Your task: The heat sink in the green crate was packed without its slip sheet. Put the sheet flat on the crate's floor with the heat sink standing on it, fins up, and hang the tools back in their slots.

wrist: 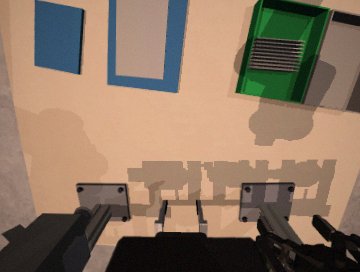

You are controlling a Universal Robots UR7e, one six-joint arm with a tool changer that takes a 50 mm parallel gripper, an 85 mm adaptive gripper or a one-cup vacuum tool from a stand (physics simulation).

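Frame: origin at the arm's base, x ahead, y left, z up, level; centimetres.
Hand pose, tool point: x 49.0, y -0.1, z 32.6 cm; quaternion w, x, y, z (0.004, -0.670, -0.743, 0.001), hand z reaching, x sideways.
Observation:
Things, the pixels of their top centre, and the offset from my tool point. "*": a spot on its surface instead.
- heat sink, top centre: (278, 54) dx -15.3, dy +18.1, dz -37.3 cm
- green crate, surface spot: (255, 84) * dx -9.1, dy +15.5, dz -40.3 cm
- light grey sheet, top centre: (140, 39) dx -16.4, dy -11.3, dz -39.4 cm
- blue board, top centre: (145, 41) dx -16.2, dy -10.4, dz -39.6 cm
- blue block, top centre: (56, 38) dx -15.5, dy -30.5, dz -39.6 cm
- grey tray, top centre: (348, 65) dx -14.6, dy +32.7, dz -36.3 cm
- dark boxy body, surface spot: (45, 240) * dx +12.5, dy -16.4, dz -13.8 cm
The heat sink (276, 55) stands in the green crate (255, 84) at the upper right, its parallel fins facing up. A light grey sheet (140, 40) lies flat on a blue board (175, 45) at the upper middle; the top of both is cut off by the view. My gripper (182, 204), with two slim parallel fingers, is at the bottom middle. Its fingers stand apart with bare table showing between them, so it is open and empty. It is far from the crate and the sheet, between the stand's two base plates.
A blue block (58, 37) lies at the upper left. A grey tray (327, 55) adjoins the crate's right side. The tool stand's base plates (90, 194) (249, 200) and posts flank my gripper. A dark boxy body (45, 240) is at lower left, dark jointed fingers (325, 227) at lower right.

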